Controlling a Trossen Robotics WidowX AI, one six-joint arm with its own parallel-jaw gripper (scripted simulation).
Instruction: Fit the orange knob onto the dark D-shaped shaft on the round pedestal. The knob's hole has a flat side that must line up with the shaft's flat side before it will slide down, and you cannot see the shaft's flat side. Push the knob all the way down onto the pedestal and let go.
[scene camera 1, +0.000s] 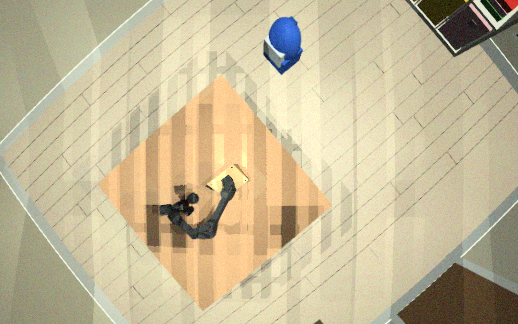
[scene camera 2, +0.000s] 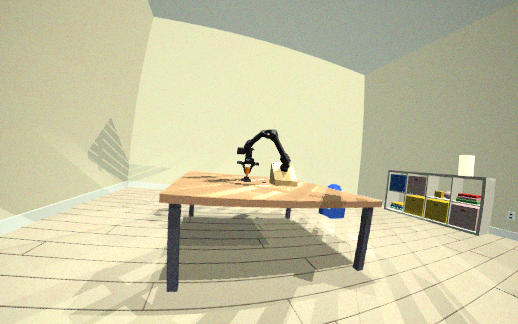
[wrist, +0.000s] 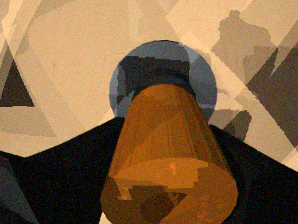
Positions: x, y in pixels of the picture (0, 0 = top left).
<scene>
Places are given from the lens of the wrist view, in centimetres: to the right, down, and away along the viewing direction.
my gripper (wrist: 164, 129): 1, 1, 10
orange knob (wrist: 166, 157): 0, 1, 4
</scene>
